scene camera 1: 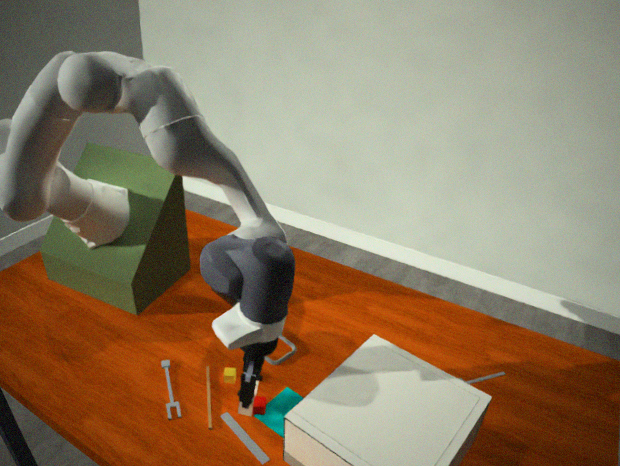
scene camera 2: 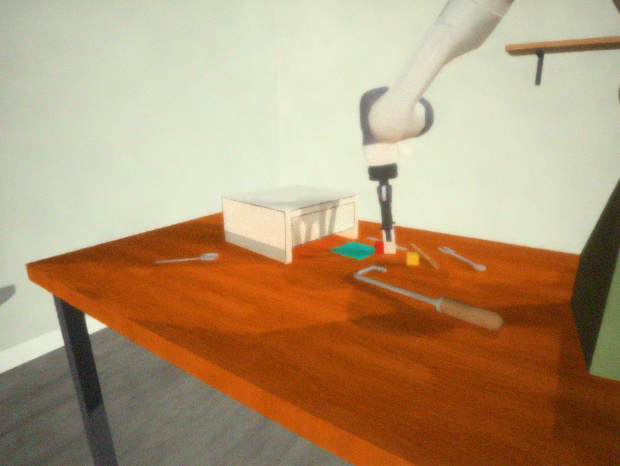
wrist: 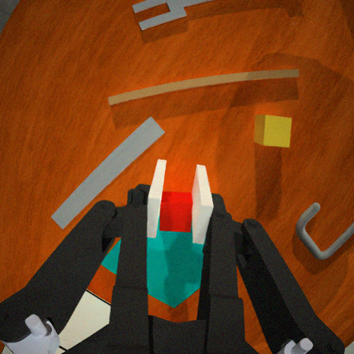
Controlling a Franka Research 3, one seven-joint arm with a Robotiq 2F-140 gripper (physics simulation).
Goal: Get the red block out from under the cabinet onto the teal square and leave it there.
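Observation:
The red block (scene camera 1: 259, 404) (scene camera 2: 379, 247) (wrist: 176, 215) is outside the cabinet (scene camera 1: 385, 400) (scene camera 2: 255, 222) (wrist: 90, 320), at the corner of the teal square (scene camera 1: 278, 413) (scene camera 2: 353, 250) (wrist: 175, 270) that points away from the cabinet. My gripper (scene camera 1: 250, 399) (scene camera 2: 388, 243) (wrist: 178, 177) points down at table height, shut on the red block, with a white pad against each side of it. The pads hide parts of the block's sides. Whether the block is lifted off the table cannot be told.
A yellow block (scene camera 1: 229, 374) (scene camera 2: 412, 258) (wrist: 277, 131) stands near the gripper. A grey flat bar (scene camera 1: 244, 437) (wrist: 107, 172), a thin wooden stick (scene camera 1: 208, 400) (wrist: 200, 81) and a forked tool (scene camera 1: 170, 388) lie nearby. A hooked tool (scene camera 2: 400, 290) (wrist: 322, 254) lies on the other side.

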